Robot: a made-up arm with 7 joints.
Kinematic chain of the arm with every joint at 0, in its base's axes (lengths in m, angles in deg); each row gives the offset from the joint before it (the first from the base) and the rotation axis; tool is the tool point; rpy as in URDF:
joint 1: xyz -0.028 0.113 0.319 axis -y
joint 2: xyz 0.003 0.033 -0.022 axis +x
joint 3: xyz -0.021 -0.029 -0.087 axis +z
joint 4: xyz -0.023 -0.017 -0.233 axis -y
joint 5: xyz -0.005 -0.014 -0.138 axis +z
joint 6: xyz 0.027 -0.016 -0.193 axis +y
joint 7: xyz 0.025 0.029 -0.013 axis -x
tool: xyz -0.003 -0.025 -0.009 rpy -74.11 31.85 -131
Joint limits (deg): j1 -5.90..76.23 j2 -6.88..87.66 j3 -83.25..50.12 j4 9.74..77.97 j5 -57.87..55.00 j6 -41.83..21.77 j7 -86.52..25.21
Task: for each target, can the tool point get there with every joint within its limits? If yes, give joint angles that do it. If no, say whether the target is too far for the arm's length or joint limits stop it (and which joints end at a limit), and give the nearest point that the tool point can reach.
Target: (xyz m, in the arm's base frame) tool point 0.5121 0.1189 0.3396
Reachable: yes | joints 58.90 18.75 -20.99 72.02 13.47 4.12 -57.77
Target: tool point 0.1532 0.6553 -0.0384
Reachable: yes | joints 15.84 74.18 -63.80 33.25 31.19 -23.69 -42.19
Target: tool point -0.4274 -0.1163 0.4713
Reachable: no: joint limits stop it (at a limit: joint 1, joint 2, joint 3, joint 4, joint 6, joint 7) | nearest point -0.1173 -0.2532 0.0072 | short by 0.575 m
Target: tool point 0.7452 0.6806 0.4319
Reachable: no: too far | nearest point 0.5310 0.5388 0.3403 | short by 0.273 m
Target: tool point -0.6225 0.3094 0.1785
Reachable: no: joint limits stop it (at a limit: joint 1, joint 3, joint 4, joint 5, joint 6) | nearest point -0.1377 0.4889 -0.0692 | short by 0.573 m
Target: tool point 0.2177 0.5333 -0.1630
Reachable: yes | joints 20.62 51.77 -30.98 21.76 -39.33 -35.11 -14.03
